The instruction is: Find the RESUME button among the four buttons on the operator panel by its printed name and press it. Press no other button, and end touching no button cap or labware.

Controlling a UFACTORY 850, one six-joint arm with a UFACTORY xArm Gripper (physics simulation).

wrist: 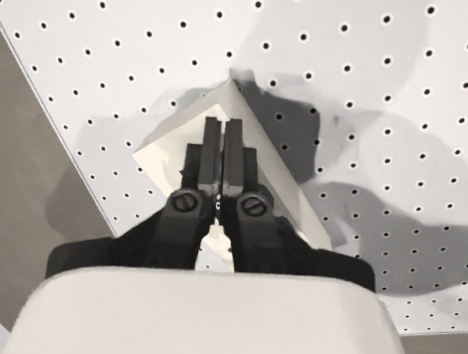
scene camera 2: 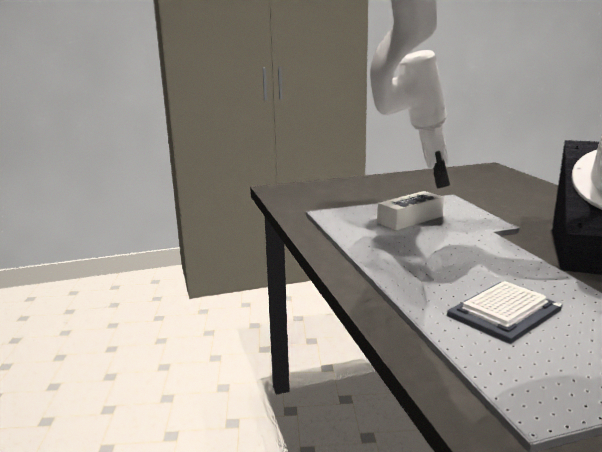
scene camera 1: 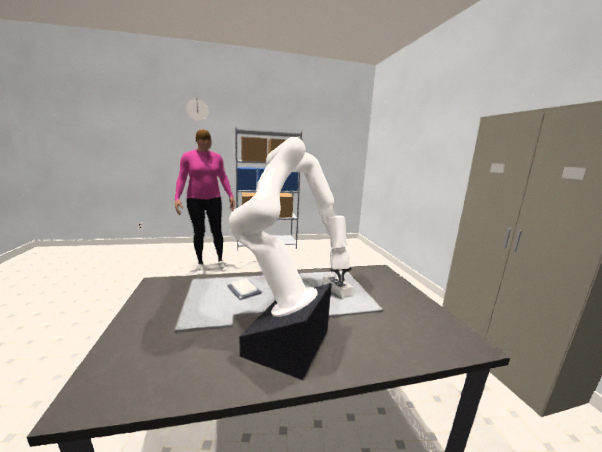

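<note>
The operator panel is a cream box on the perforated grey board, turned at an angle in the wrist view. Dark labels and button caps show small on its top in scene camera 2; the printed names cannot be read. My gripper is shut with nothing between its fingers. In scene camera 2 the fingertips hang above the panel's right end, with a visible gap. In the wrist view the fingers cover most of the panel top, so the RESUME button and its label are hidden.
A dark tray with a cream plate lies on the perforated board, well apart from the panel. The black arm base stands on the table. A person stands beyond the table.
</note>
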